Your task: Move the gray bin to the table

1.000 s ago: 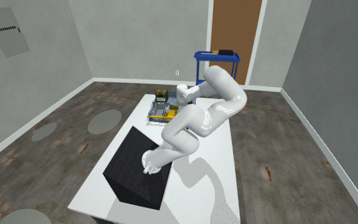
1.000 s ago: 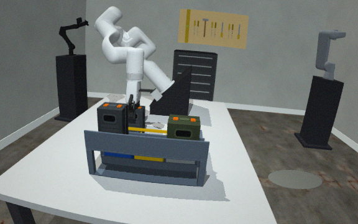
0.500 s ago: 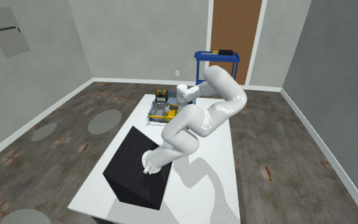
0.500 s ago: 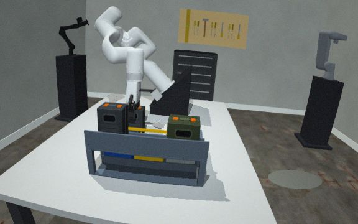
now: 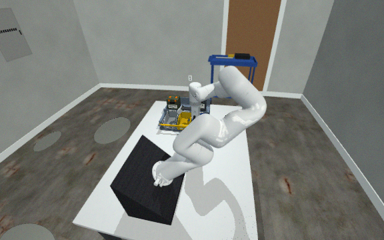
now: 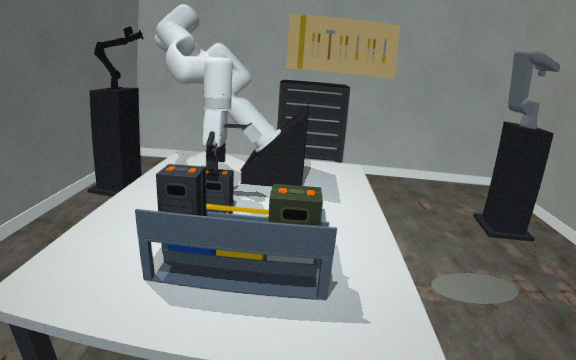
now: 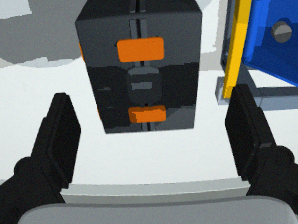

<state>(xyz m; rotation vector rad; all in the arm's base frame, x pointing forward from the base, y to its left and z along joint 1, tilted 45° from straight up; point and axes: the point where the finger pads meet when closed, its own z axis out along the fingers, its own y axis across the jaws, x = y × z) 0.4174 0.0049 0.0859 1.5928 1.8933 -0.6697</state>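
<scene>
My gripper is now 12 cm to the right of the yellow bar, 10 cm above it and 6 cm short of it. Also, from my hand: blue bin (18 cm ahead, 12 cm below, 2 cm to the left); gray open bin (25 cm to the left, 15 cm ahead, 12 cm below); yellow bin (17 cm ahead, 13 cm to the left, 12 cm below).
</scene>
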